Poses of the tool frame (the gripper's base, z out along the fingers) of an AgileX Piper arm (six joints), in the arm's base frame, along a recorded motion.
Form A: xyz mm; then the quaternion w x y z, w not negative.
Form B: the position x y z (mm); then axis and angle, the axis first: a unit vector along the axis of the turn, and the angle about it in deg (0 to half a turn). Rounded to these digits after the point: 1 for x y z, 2 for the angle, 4 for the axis.
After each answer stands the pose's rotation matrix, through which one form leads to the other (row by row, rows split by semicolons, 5 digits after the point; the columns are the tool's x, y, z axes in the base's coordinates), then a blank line. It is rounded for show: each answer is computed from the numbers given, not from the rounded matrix.
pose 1, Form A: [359.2 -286.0 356.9 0.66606 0.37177 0.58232 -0.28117]
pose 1, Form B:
[359.2 -286.0 356.9 0.4984 0.7807 -0.3770 96.47]
0.16370 0.80753 0.56666; 0.05843 0.56546 -0.82270; -0.98478 0.16778 0.04538

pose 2, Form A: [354.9 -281.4 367.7 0.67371 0.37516 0.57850 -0.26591]
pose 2, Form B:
[354.9 -281.4 367.7 0.5077 0.7828 -0.3598 95.29]
0.18926 0.79235 0.57996; 0.07577 0.57709 -0.81316; -0.97900 0.19784 0.04919

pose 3, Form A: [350.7 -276.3 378.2 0.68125 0.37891 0.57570 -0.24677]
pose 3, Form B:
[350.7 -276.3 378.2 0.5176 0.7864 -0.3371 94.12]
0.21535 0.77250 0.59738; 0.10005 0.59106 -0.80040; -0.97140 0.23213 0.04999

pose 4, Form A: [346.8 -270.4 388.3 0.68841 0.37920 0.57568 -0.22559]
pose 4, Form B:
[346.8 -270.4 388.3 0.5228 0.7937 -0.3110 92.99]
0.23540 0.74719 0.62152; 0.12600 0.61063 -0.78183; -0.96370 0.26236 0.04960

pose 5, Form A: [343.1 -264.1 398.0 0.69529 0.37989 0.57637 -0.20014]
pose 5, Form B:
[343.1 -264.1 398.0 0.5286 0.8019 -0.2785 91.90]
0.25549 0.71622 0.64942; 0.15960 0.63126 -0.75897; -0.95355 0.29756 0.04697

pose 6, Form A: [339.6 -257.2 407.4 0.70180 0.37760 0.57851 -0.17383]
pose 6, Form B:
[339.6 -257.2 407.4 0.5301 0.8121 -0.2440 90.86]
0.27022 0.68088 0.68072; 0.19290 0.65440 -0.73113; -0.94328 0.32888 0.04548

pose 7, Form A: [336.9 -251.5 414.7 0.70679 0.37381 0.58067 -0.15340]
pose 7, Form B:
[336.9 -251.5 414.7 0.5284 0.8208 -0.2168 90.05]
0.27858 0.65097 0.70614; 0.21728 0.67347 -0.70656; -0.93551 0.35026 0.04617

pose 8, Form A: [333.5 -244.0 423.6 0.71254 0.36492 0.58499 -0.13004]
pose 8, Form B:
[333.5 -244.0 423.6 0.5201 0.8338 -0.1853 89.12]
0.28176 0.61226 0.73875; 0.24163 0.69985 -0.67218; -0.92856 0.36789 0.04924

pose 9, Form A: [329.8 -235.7 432.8 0.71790 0.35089 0.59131 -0.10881]
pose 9, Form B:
[329.8 -235.7 432.8 0.5041 0.8494 -0.1563 88.24]
0.27702 0.57120 0.77265; 0.25874 0.73007 -0.63249; -0.92537 0.37513 0.05445

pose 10, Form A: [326.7 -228.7 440.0 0.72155 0.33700 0.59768 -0.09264]
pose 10, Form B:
[326.7 -228.7 440.0 0.4867 0.8632 -0.1338 87.64]
0.26840 0.53652 0.80007; 0.26915 0.75570 -0.59706; -0.92494 0.37558 0.05843

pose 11, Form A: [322.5 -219.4 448.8 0.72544 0.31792 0.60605 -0.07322]
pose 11, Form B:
[322.5 -219.4 448.8 0.4619 0.8805 -0.1064 86.99]
0.25468 0.49159 0.83275; 0.27912 0.78713 -0.55002; -0.92587 0.37252 0.06326

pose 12, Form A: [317.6 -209.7 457.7 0.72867 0.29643 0.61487 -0.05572]
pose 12, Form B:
[317.6 -209.7 457.7 0.4328 0.8978 -0.0814 86.45]
0.23766 0.44573 0.86304; 0.28333 0.81805 -0.50052; -0.92911 0.36348 0.06813

